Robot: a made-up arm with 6 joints. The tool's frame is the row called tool. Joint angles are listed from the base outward. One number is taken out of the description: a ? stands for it. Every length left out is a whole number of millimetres.
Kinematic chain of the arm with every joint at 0, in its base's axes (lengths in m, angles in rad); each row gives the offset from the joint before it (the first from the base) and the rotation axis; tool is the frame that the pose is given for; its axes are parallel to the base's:
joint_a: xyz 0.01 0 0.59 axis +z
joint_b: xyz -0.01 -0.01 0 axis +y
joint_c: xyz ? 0 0.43 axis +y
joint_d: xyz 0.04 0 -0.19 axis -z
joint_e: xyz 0.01 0.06 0 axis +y
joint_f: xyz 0.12 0 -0.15 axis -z
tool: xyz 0 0.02 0
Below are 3 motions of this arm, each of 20 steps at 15 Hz.
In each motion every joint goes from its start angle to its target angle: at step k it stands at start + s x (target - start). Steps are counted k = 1, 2, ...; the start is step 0. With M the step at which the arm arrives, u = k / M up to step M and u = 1 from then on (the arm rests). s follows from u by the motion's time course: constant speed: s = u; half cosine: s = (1 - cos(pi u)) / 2; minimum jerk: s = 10 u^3 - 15 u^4 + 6 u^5.
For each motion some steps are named. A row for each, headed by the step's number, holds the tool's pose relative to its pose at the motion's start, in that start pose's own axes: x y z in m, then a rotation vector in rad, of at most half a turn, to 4 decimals.
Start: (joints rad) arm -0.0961 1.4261 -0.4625 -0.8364 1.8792 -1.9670
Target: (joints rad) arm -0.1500 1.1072 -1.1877 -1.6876 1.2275 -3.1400
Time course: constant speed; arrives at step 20
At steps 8, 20:
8: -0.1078 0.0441 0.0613 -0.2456 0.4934 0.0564
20: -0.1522 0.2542 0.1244 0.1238 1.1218 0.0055

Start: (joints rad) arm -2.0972 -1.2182 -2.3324 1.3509 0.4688 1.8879
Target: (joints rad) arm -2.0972 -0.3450 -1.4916 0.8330 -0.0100 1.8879
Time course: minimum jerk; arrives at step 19
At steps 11, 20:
11: 0.5798 0.0897 -0.0440 0.1982 -1.0541 -0.0331
20: 0.8419 0.0422 0.0875 0.0818 -1.5958 0.0239

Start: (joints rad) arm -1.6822 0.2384 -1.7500 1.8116 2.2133 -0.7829
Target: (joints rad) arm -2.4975 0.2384 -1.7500 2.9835 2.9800 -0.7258
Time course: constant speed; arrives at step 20
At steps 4, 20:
4: -0.0049 0.0776 0.0533 0.1034 -0.1022 0.1918
20: -0.2177 0.3477 0.1251 0.0855 0.0153 1.2349

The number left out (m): 0.07
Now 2 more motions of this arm.
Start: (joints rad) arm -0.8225 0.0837 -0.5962 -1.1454 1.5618 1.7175
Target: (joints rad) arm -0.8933 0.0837 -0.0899 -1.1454 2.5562 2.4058
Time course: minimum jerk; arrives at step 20
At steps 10, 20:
10: -0.0312 -0.1279 -0.0755 -0.5730 -0.2120 -0.1035
20: -0.0115 -0.2579 -0.0718 -0.9746 -0.7017 -0.1434

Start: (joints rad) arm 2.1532 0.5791 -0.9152 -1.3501 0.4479 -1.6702
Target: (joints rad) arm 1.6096 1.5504 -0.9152 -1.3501 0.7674 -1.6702
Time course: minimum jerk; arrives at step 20
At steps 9, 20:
9: 0.0821 0.0437 -0.1686 0.1994 -0.4599 -0.0070
20: 0.3056 0.0747 -0.2896 0.3005 -1.1358 0.0796

